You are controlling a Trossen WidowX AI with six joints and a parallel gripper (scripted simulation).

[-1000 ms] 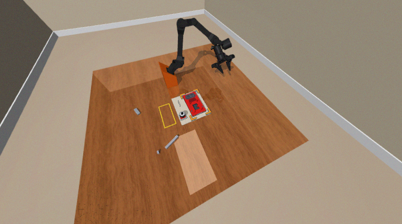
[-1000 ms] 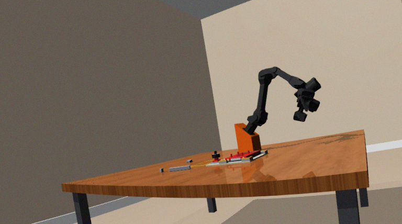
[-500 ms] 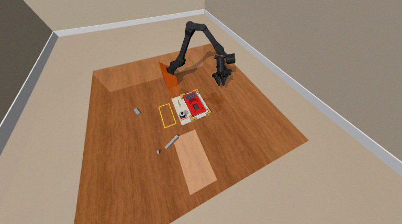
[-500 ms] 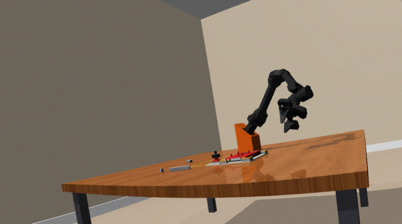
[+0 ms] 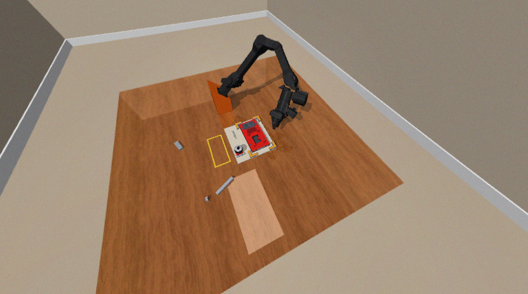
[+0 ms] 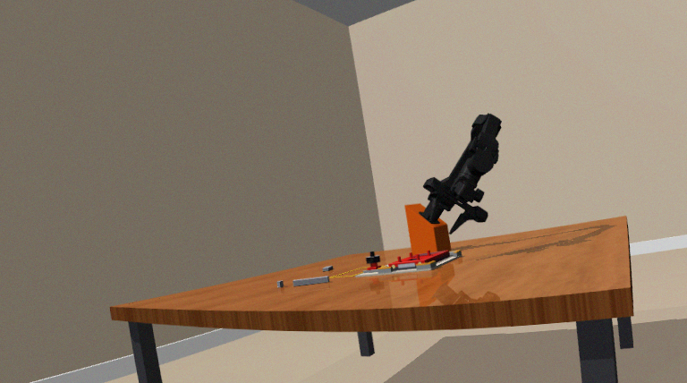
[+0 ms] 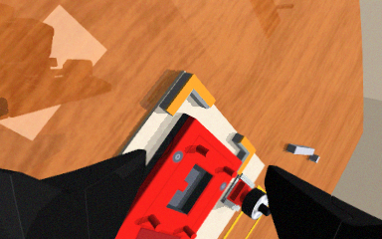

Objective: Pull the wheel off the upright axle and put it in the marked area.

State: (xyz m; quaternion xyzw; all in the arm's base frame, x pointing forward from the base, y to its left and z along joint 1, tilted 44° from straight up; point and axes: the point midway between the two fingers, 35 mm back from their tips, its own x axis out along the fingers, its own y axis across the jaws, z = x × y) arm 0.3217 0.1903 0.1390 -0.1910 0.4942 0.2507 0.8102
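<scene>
Right now my gripper tip is 30 mm short of the wheel, 210 mm to the left of it and 60 mm above it. The rest, counted from my gripper tip: small grey cube 210 mm ahead, 410 mm to the right, 90 mm below.
</scene>
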